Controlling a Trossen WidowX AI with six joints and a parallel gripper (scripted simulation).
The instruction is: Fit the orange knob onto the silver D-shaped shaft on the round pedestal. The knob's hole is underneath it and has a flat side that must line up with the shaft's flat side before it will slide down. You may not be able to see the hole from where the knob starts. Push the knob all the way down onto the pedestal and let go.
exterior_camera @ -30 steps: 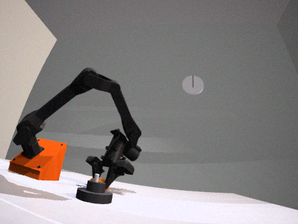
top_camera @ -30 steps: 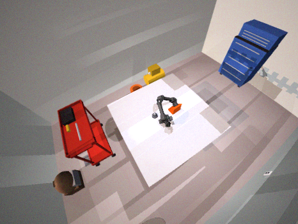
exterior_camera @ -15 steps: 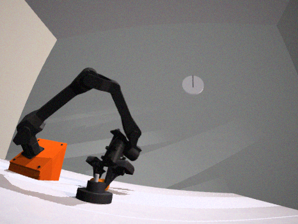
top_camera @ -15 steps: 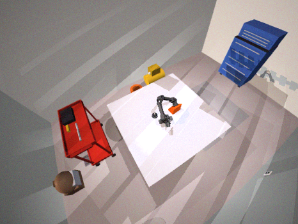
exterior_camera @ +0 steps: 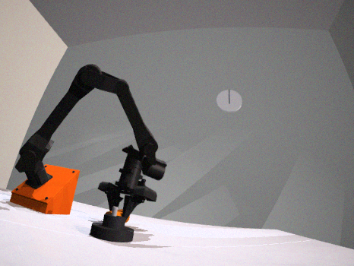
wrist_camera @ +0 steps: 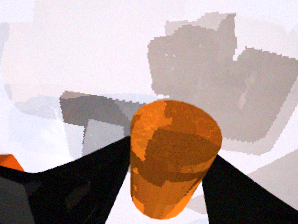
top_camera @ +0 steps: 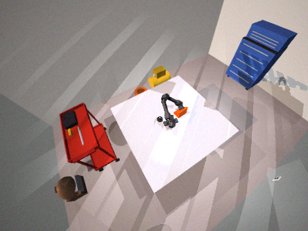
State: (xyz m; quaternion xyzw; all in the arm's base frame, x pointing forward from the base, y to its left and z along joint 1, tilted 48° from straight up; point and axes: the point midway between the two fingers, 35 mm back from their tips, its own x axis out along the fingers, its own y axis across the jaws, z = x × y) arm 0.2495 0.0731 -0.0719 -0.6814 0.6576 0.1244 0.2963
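Now: gripper tip 10 mm to the right of the orange knob and 10 mm below it. Round my gripper tip: round black pedestal (80 mm ahead, 140 mm to the right, 10 mm above).
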